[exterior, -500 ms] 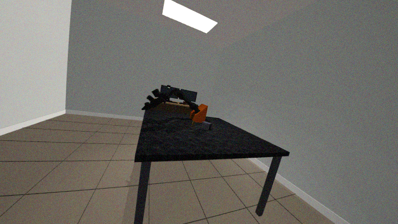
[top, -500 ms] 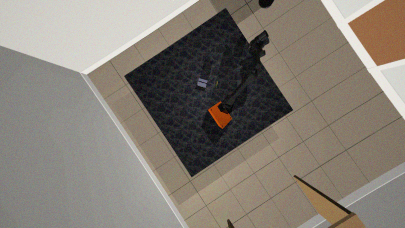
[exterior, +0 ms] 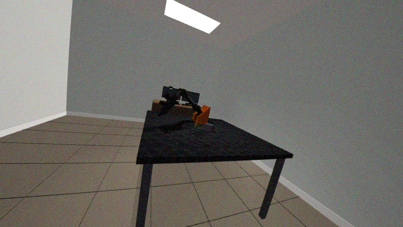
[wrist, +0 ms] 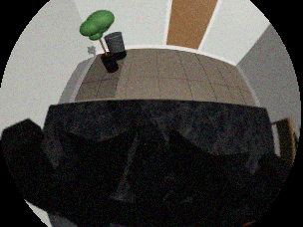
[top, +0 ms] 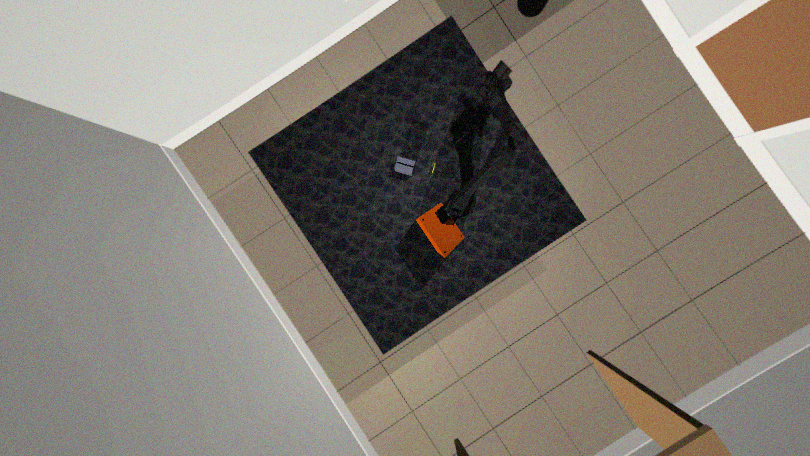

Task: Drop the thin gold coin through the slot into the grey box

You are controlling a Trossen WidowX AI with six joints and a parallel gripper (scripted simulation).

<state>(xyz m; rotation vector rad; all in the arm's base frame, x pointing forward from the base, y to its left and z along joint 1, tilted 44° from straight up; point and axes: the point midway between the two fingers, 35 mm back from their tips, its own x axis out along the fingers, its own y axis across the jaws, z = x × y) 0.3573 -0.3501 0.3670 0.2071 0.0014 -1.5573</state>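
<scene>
The gold coin lies 42 cm to the left of my gripper tip, 12 cm behind it and 8 cm below it.
</scene>
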